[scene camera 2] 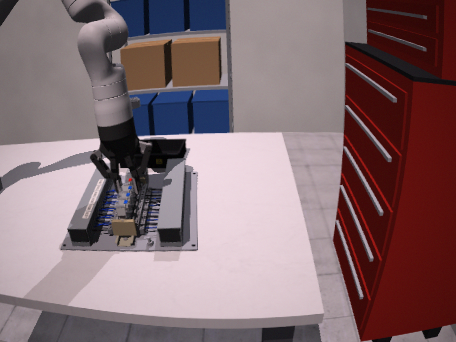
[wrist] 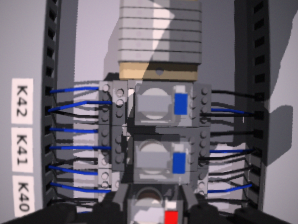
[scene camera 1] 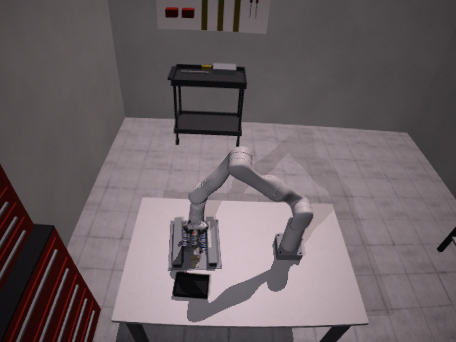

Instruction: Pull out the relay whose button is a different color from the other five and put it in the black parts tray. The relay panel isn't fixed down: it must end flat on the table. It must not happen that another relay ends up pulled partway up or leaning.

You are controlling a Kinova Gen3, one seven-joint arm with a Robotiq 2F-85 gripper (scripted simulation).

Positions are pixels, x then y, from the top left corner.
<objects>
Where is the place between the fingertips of my gripper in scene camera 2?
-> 129, 193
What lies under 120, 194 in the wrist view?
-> My gripper.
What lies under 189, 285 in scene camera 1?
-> A black parts tray.
</objects>
